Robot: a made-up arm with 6 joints.
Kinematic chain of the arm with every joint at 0, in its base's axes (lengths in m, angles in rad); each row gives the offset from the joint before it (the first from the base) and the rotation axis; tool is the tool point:
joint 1: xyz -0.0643 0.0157 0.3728 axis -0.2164 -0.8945 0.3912
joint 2: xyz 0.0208 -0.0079 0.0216 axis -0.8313 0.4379 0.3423
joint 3: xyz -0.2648 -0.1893 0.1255 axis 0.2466 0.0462 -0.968
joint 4: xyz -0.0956 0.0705 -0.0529 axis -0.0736 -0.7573 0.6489
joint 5: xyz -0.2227 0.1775 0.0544 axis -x
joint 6: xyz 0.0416 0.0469 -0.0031 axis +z
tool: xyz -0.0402 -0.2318 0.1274
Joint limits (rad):
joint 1: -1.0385..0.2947
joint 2: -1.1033..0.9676
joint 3: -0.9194..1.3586
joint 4: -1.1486..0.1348
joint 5: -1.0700..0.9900
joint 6: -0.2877..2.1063
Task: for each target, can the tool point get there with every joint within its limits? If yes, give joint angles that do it. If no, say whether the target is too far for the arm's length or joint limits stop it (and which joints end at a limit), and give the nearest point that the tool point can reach.
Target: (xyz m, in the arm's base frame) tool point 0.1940 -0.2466 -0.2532
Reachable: no: joint limits stop it (at a limit: joint 1, joint 2, joint 3, joint 4, joint 6) | nearest point -0.0418 -0.2642 0.1589 | short by 0.475 m
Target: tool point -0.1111 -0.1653 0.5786
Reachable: yes | joints 0.0076 0.1494 0.7797 -0.9674 -0.1488 1.5349
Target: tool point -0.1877 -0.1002 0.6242
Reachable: yes | joints -0.6734 -0.3672 0.9996 -0.1306 -0.7067 1.2954
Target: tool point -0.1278 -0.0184 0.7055
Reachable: yes | joints -0.3833 0.6386 0.9741 -0.9139 -0.6335 0.8010
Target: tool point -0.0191 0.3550 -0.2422
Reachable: no: joint limits stop it (at a limit: joint 1, joint 2, joint 4, joint 5) | nearest point -0.3910 0.0212 -0.0690 | short by 0.529 m
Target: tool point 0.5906 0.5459 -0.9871
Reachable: no: too far | nearest point -0.3609 -0.0853 -0.1697 | short by 1.404 m
